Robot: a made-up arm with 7 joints. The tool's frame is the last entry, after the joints.
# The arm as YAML. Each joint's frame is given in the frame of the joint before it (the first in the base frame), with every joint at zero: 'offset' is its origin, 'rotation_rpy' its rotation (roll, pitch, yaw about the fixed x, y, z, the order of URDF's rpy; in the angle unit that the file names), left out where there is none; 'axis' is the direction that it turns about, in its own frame. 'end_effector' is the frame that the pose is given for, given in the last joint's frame.
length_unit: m
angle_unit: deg
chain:
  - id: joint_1
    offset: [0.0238, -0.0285, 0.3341]
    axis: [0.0, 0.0, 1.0]
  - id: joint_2
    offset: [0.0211, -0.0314, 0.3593]
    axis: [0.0, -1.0, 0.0]
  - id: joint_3
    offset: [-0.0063, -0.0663, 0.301]
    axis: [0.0, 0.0, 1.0]
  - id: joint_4
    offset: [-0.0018, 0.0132, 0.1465]
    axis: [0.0, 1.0, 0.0]
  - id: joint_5
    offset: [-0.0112, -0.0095, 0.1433]
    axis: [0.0, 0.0, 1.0]
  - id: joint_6
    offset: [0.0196, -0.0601, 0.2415]
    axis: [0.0, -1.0, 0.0]
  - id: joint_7
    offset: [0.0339, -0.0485, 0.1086]
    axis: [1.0, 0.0, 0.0]
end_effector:
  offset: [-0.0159, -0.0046, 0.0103]
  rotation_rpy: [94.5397, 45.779, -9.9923]
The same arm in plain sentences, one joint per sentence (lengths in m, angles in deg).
The arm has seven revolute joints in a row. What follows holds with every joint at zero, and every direction is one of the base frame's. Joint 1 lies 0.0238 m along +x and 0.0285 m along -y and 0.3341 m along +z from the base frame's origin and rotates about +z. Joint 2 lies 0.0211 m along +x and 0.0314 m along -y and 0.3593 m along +z from joint 1 and rotates about -y. Joint 3 lies 0.0063 m along -x and 0.0663 m along -y and 0.301 m along +z from joint 2 and rotates about +z. Joint 4 lies 0.0018 m along -x and 0.0132 m along +y and 0.1465 m along +z from joint 3 and rotates about +y. Joint 5 lies 0.0112 m along -x and 0.0095 m along -y and 0.1433 m along +z from joint 4 and rotates about +z. Joint 6 lies 0.0196 m along +x and 0.0601 m along -y and 0.2415 m along +z from joint 5 and rotates about -y. Joint 7 lies 0.0339 m along +x and 0.0485 m along -y and 0.1086 m along +z from joint 6 and rotates about +x. The tool frame, which is the frame that the pose is given for, lies 0.0159 m along -x and 0.0046 m along -y and 0.0103 m along +z from joint 7; its axes are the base frame's turned by roll 94.54, pitch 45.78 and yaw -9.99 deg (as in URDF: about the fixed x, then y, then z).
